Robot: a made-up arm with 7 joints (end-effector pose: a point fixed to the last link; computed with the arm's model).
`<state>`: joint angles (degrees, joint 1 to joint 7).
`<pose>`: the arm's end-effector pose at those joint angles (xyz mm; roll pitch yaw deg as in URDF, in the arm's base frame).
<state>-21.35 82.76 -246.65 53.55 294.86 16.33 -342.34</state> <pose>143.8 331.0 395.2 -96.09 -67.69 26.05</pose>
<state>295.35 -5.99 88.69 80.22 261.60 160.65 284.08</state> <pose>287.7 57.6 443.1 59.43 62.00 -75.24</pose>
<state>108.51 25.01 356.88 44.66 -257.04 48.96 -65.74</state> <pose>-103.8 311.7 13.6 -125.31 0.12 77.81</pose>
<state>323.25 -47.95 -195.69 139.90 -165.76 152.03 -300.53</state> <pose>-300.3 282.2 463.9 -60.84 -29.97 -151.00</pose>
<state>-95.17 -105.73 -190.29 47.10 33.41 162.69 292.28</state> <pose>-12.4 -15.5 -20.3 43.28 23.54 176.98</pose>
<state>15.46 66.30 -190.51 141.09 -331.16 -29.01 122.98</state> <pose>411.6 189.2 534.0 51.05 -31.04 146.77</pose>
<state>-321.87 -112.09 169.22 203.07 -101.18 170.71 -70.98</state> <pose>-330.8 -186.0 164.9 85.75 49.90 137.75</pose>
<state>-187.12 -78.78 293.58 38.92 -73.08 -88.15 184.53</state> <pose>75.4 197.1 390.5 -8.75 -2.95 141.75</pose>
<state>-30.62 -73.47 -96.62 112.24 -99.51 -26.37 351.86</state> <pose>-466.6 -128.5 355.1 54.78 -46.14 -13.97</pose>
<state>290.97 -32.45 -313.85 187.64 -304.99 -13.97 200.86</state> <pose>-221.7 237.3 631.5 -39.09 4.54 57.82</pose>
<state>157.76 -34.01 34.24 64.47 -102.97 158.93 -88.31</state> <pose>-167.3 -29.8 509.3 76.17 56.84 104.73</pose>
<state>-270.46 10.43 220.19 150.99 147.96 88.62 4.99</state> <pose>103.1 50.1 766.7 -54.47 -63.20 -29.08</pose>
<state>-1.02 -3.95 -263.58 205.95 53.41 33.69 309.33</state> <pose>-12.6 -174.1 715.8 30.22 5.04 -86.41</pose>
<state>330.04 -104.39 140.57 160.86 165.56 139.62 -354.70</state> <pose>-433.0 213.7 69.2 -48.77 2.07 -179.42</pose>
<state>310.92 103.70 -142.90 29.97 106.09 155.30 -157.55</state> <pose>-118.1 -204.5 324.4 140.08 -22.35 7.75</pose>
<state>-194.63 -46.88 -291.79 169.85 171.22 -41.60 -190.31</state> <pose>264.5 -205.3 581.0 44.42 -9.92 10.95</pose>
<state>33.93 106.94 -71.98 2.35 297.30 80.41 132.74</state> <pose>-54.4 -175.0 272.1 -10.58 -1.51 -8.93</pose>
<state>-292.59 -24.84 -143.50 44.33 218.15 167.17 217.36</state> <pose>8.1 -330.1 209.5 -22.78 13.29 97.70</pose>
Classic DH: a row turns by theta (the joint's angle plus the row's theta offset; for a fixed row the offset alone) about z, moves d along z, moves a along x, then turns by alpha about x. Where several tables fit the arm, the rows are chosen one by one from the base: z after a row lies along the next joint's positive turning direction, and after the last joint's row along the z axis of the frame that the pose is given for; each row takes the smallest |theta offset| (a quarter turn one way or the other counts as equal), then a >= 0, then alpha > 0; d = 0 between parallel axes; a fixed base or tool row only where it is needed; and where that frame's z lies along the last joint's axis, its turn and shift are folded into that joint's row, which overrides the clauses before.
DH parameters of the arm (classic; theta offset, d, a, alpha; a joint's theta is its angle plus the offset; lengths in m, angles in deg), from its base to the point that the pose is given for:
joint 1: 0 0.1967 0 -90
joint 2: 0 0 0 90
joint 3: 0 0.1998 0.0549 90
joint 4: 0 0 0.0634 90
joint 5: 0 0.2802 0 90
joint 6: 0 0 0.0665 -90
joint 7: 0 0.0849 0 0

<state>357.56 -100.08 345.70 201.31 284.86 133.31 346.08</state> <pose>-417.5 -63.9 21.5 -70.28 9.72 -145.44</pose>
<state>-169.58 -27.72 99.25 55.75 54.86 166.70 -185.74</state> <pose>175.6 -196.5 228.9 46.44 -57.79 -145.92</pose>
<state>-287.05 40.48 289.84 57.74 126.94 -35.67 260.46</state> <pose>326.2 -52.3 203.9 122.02 -44.09 2.25</pose>
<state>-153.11 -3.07 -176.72 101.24 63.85 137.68 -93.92</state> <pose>231.4 244.0 447.2 -157.63 -64.58 144.38</pose>
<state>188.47 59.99 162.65 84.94 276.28 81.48 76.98</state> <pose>23.5 -193.3 633.9 -106.51 -45.22 -158.25</pose>
